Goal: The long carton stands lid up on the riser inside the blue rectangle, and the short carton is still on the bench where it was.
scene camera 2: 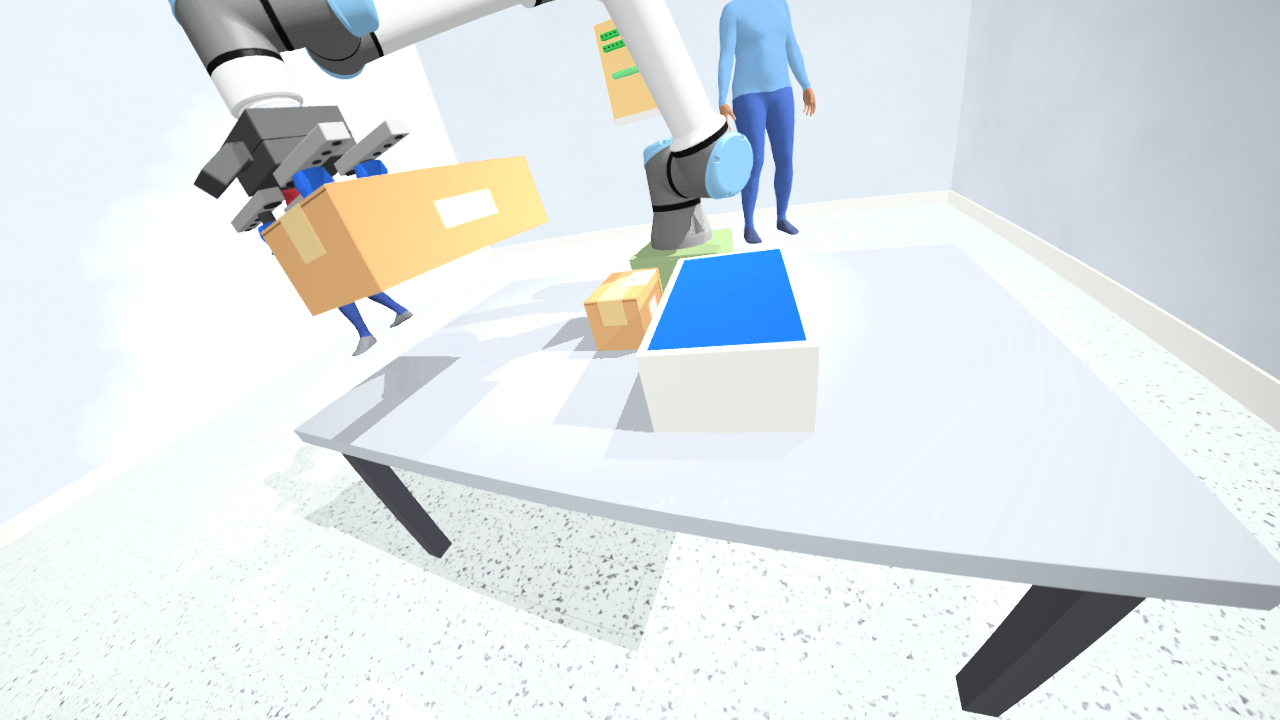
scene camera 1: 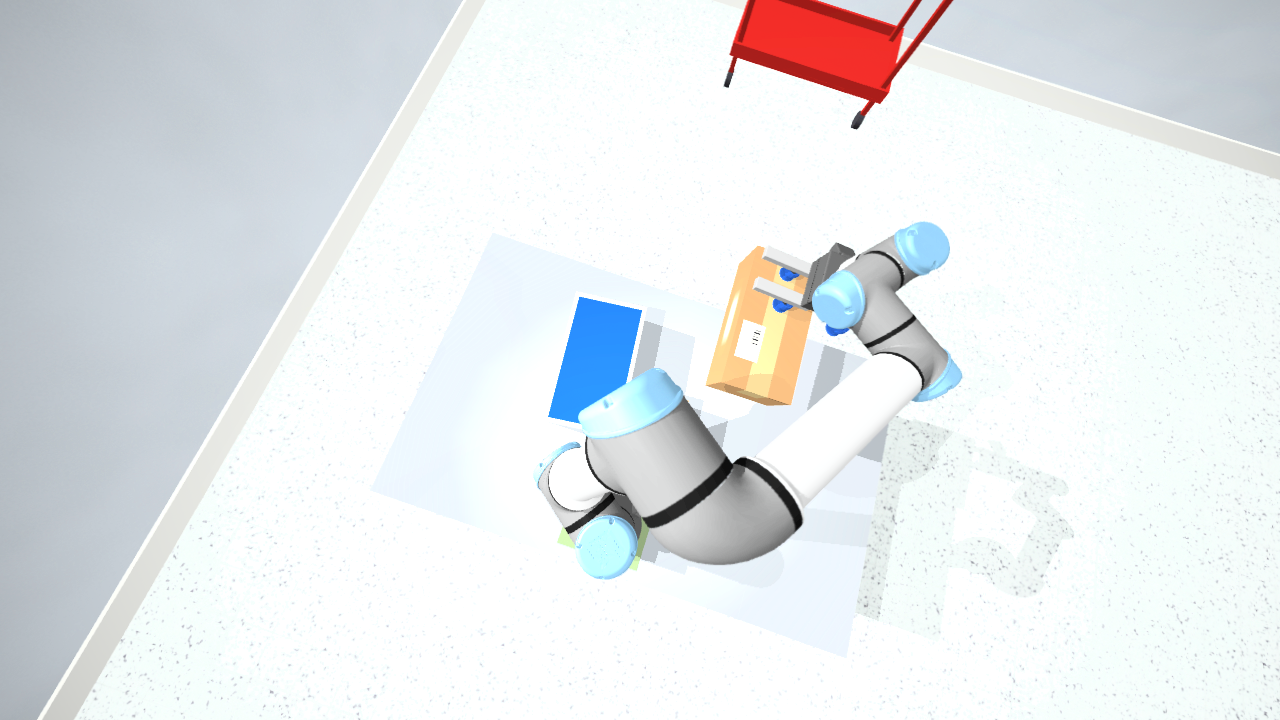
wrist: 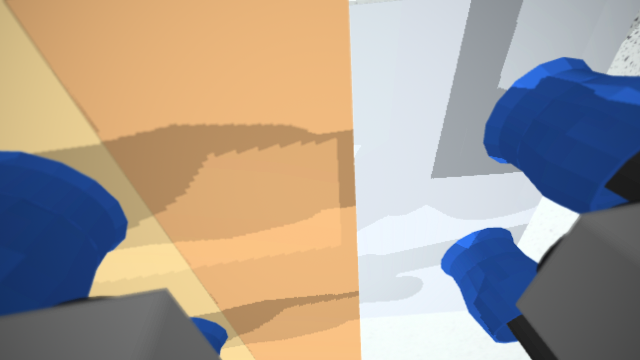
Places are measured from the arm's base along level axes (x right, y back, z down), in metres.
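Where they show: hand, its tool point: [wrist: 331,227]; arm's base, origin of its link: [scene camera 2: 681,240].
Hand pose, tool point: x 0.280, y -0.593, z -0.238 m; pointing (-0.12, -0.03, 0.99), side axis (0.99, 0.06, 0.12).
Things, the pixels of their centre, and the offset from my tool point. Level surfaces: height alone.
- long carton, middle of its body: [wrist: 228,283] [scene camera 2: 429,224] [scene camera 1: 762,328] dx -0.076, dy +0.074, dz +0.034 m
- riser, middle of its body: [scene camera 2: 731,324] [scene camera 1: 598,365] dx -0.430, dy +0.215, dz +0.281 m
- blue rectangle, middle of its body: [scene camera 2: 727,288] [scene camera 1: 596,361] dx -0.430, dy +0.215, dz +0.221 m
- short carton, middle of its body: [scene camera 2: 628,308] dx -0.217, dy +0.325, dz +0.290 m
- bench, height of its surface: dz +0.341 m
The long carton [scene camera 1: 776,362] [scene camera 2: 411,237] [wrist: 260,75] hangs lid up in the air, to the side of the riser and above bench height. My gripper [scene camera 1: 805,300] [scene camera 2: 308,183] [wrist: 327,240] holds it by blue cups on the taped top near one end; its other cups stand out past the carton's side with no carton under them. The riser [scene camera 2: 729,389] is a white block on the bench, with the blue rectangle [scene camera 1: 597,349] [scene camera 2: 732,300] bare on its top. The short carton [scene camera 2: 617,322] stands on the bench [scene camera 1: 447,394] [scene camera 2: 939,402] beside the riser; my arm hides it in scene camera 1.
My arm's base stands on a green block [scene camera 2: 719,240] behind the riser and short carton. A person in blue [scene camera 2: 760,53] stands beyond the bench. Another person's legs [scene camera 2: 350,317] show below the held carton. A red trolley [scene camera 1: 805,73] stands on the floor away from the bench.
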